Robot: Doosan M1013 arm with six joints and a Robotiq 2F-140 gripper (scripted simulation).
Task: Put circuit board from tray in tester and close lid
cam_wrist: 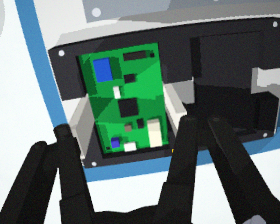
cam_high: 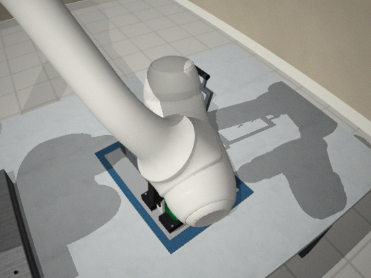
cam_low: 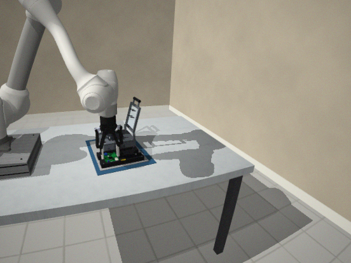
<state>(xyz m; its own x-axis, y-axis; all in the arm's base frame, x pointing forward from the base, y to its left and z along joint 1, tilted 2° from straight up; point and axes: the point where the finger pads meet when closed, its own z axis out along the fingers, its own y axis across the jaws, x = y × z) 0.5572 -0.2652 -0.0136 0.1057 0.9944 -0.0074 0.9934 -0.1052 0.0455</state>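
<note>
Now: the green circuit board 2 cm below my hand. The rest, counted from my hand: latch hook 2 cm ahead, 23 cm to the left, 5 cm above; tester lid 20 cm ahead, 15 cm to the left, 14 cm above.
</note>
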